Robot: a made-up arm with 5 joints. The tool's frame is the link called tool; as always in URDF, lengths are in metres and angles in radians. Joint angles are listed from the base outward.
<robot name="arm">
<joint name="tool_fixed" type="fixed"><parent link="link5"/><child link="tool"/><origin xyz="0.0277 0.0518 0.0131"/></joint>
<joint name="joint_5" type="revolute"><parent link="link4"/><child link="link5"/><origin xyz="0.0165 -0.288 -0.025"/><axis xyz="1 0 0"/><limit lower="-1.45" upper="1.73"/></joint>
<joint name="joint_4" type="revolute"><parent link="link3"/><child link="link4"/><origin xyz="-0.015 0.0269 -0.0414"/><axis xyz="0 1 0"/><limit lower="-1.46" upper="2.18"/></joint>
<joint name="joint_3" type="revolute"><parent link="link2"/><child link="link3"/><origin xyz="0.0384 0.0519 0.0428"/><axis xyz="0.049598 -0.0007 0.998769"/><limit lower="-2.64" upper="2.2"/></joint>
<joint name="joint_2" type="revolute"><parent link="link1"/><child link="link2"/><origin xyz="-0.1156 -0.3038 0.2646"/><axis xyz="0 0 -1"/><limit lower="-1.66" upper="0.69"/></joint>
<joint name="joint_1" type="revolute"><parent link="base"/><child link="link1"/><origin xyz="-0.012 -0.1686 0.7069"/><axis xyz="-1 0 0"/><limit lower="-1.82" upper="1.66"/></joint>
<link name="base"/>
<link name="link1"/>
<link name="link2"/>
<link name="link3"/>
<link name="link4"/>
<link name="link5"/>
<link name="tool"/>
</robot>
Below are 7 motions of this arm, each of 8 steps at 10 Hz.
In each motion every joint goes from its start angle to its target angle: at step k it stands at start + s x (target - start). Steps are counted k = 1, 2, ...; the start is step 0. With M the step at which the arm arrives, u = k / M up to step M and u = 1 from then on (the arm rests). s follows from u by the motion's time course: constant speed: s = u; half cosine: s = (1 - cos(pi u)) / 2; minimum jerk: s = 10 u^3 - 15 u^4 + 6 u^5.
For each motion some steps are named. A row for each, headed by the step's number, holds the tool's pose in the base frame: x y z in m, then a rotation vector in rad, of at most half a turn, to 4 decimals.
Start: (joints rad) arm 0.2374 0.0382 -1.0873 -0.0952 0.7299
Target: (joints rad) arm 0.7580 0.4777 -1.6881 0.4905 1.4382
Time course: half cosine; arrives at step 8
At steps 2, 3, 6, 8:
2: -0.3020 -0.4115 1.1015 0.3823 -0.7010 -1.0771
3: -0.3172 -0.3484 1.1075 0.4475 -0.8513 -1.1914
6: -0.3256 -0.1364 1.0541 0.7314 -1.5914 -1.3400
8: -0.3141 -0.0865 1.0223 0.8227 -1.8345 -1.2927

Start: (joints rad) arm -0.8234 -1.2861 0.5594 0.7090 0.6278
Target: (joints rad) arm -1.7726 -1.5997 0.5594 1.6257 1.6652
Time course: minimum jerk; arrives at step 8
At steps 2, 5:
2: 0.0417 -0.4553 0.7292 0.4462 0.3914 1.7819
5: 0.0419 -0.3967 0.6031 0.7427 0.6664 1.6162

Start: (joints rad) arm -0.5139 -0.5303 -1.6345 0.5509 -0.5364
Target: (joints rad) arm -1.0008 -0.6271 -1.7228 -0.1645 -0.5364
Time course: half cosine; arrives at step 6
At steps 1, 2, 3, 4, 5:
1: -0.3084 -0.5776 0.7162 0.2133 0.9342 -0.7165
2: -0.3060 -0.5840 0.6786 0.2193 0.8709 -0.7444
3: -0.3030 -0.5875 0.6273 0.2292 0.7872 -0.7892
4: -0.3005 -0.5850 0.5764 0.2402 0.7076 -0.8414
5: -0.2990 -0.5793 0.5400 0.2483 0.6523 -0.8842

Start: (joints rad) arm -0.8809 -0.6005 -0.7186 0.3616 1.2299
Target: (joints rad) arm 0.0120 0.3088 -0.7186 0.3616 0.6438
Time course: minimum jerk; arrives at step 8
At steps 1, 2, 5, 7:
1: -0.1217 -0.7089 0.5119 2.0488 0.3873 -0.2360
2: -0.1368 -0.7202 0.5564 1.9304 0.3591 -0.3273
5: -0.2269 -0.6674 0.8744 1.0779 0.1186 -0.8851
7: -0.2527 -0.5838 0.9800 0.7386 -0.0038 -1.0883

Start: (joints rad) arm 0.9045 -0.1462 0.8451 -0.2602 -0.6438
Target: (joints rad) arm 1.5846 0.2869 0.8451 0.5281 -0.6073
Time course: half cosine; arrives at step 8
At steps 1, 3, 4, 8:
1: 0.0989 -0.1868 1.1072 -1.2815 -0.0744 1.0629
3: 0.0882 -0.1365 1.1282 -1.5792 0.2118 0.9380
4: 0.0772 -0.0950 1.1397 -1.7707 0.4107 0.8096
8: 0.0360 0.0357 1.1433 -2.1724 0.8840 0.3136

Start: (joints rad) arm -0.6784 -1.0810 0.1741 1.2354 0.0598
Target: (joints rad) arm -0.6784 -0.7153 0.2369 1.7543 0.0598
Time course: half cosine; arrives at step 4
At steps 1, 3, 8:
1: 0.0395 -0.5624 0.6709 -0.1891 0.7512 1.2879
3: 0.0241 -0.6008 0.6419 -0.2636 1.1832 1.1417
8: 0.0194 -0.6087 0.6369 -0.2740 1.2740 1.1146

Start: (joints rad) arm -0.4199 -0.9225 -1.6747 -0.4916 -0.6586
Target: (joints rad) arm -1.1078 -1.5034 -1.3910 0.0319 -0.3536
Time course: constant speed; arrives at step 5
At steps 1, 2, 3, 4, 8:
1: -0.2318 -0.6841 0.6866 -0.2134 -0.0394 -0.6931
2: -0.2052 -0.6833 0.6061 0.0388 -0.0300 -0.5039
3: -0.1777 -0.6675 0.5293 0.2784 -0.0337 -0.3124
4: -0.1499 -0.6382 0.4590 0.5016 -0.0517 -0.1182
8: -0.1221 -0.5975 0.3974 0.7045 -0.0852 0.0783

